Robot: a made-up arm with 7 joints.
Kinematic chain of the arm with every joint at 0, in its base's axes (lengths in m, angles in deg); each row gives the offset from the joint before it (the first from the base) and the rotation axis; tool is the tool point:
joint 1: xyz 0 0 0 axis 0 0.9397 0.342
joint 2: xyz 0 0 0 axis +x
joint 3: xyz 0 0 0 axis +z
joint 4: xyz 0.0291 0 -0.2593 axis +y
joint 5: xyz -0.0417 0 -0.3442 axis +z
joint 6: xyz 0 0 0 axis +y
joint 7: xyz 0 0 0 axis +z
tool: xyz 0 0 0
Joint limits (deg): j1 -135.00..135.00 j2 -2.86..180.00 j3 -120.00..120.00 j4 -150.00..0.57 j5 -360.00..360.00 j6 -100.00..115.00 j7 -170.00..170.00
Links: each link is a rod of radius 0.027 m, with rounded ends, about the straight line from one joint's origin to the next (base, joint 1, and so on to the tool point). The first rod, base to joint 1, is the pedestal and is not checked.
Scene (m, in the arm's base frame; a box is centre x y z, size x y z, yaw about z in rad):
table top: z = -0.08
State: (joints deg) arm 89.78 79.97 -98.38 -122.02 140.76 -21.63 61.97
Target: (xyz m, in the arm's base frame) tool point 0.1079 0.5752 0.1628
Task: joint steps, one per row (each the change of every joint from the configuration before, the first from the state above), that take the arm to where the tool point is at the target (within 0.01 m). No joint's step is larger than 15 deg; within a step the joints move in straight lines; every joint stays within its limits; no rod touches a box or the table.
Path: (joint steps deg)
1: 2.24 6.13 1.79 13.23 0.00 0.00 0.00
2: 2.25 6.13 1.79 13.22 0.00 0.00 0.00
3: 2.24 6.14 1.78 13.23 0.00 0.00 0.00
4: 2.25 6.13 1.79 13.23 0.00 0.00 0.00
5: 2.24 6.13 1.79 13.22 0.00 0.00 0.00
6: 2.25 6.13 1.79 13.23 0.00 0.00 0.00
7: 2.24 6.14 1.79 13.23 0.00 0.00 0.00
8: 2.25 6.13 1.78 13.23 0.00 0.00 0.00

